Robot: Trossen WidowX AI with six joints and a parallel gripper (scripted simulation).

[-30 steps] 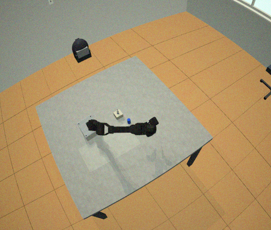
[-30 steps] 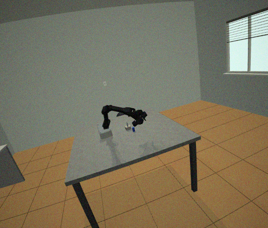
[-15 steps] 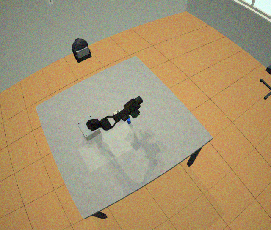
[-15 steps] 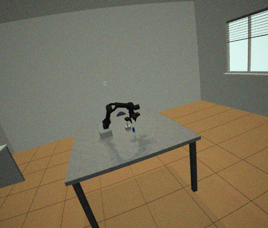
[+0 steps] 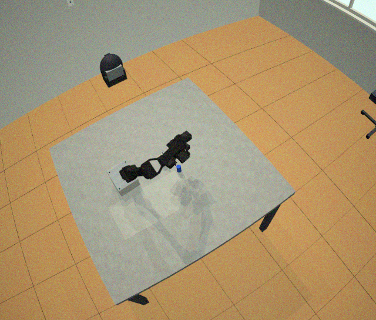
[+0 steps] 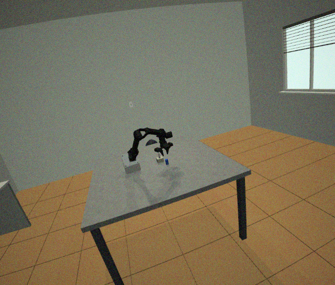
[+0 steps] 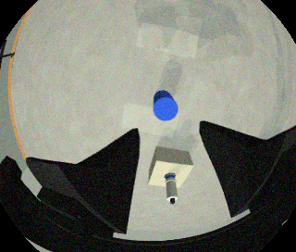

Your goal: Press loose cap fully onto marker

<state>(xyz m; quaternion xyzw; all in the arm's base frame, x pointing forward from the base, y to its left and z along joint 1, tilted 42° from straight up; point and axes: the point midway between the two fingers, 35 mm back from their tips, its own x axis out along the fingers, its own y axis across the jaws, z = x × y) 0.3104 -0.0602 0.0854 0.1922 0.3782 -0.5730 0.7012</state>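
The blue cap lies 70 mm below my gripper tip.
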